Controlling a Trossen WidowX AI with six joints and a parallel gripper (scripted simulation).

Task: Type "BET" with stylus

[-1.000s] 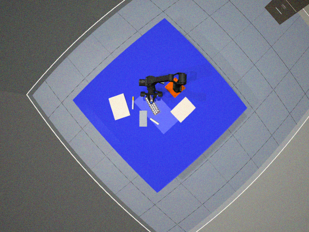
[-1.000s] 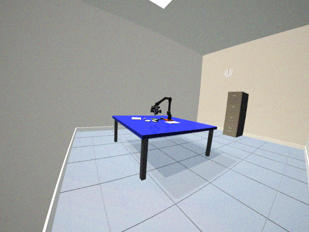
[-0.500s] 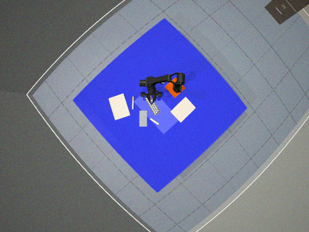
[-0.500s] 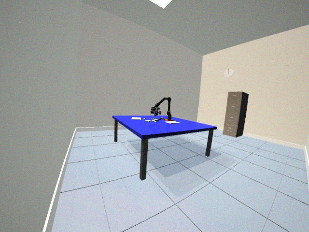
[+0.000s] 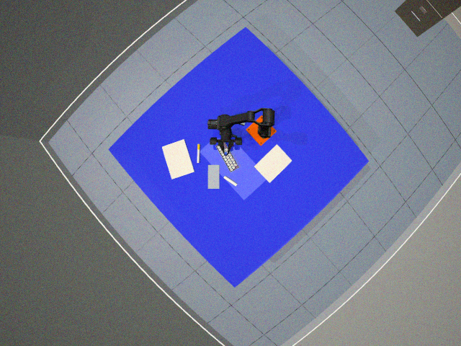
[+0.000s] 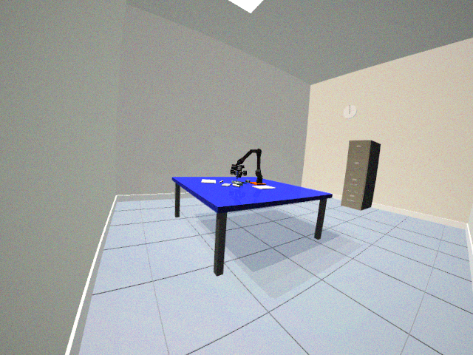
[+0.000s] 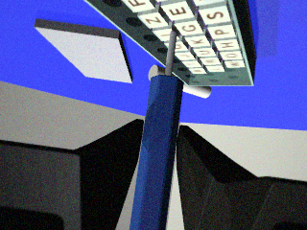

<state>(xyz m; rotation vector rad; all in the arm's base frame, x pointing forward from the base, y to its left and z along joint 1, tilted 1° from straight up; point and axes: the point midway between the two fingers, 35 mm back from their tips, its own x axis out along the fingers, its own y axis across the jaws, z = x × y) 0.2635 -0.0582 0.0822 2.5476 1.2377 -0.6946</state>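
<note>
The T key is 3 cm ahead of my gripper tip, 7 cm to the left of it and 7 cm below it. The rest, counted from my gripper tip: blue stylus: 1 cm below; thin grey tip: 5 cm below; dark pen: 12 cm behind, 6 cm to the right, 7 cm below.
</note>
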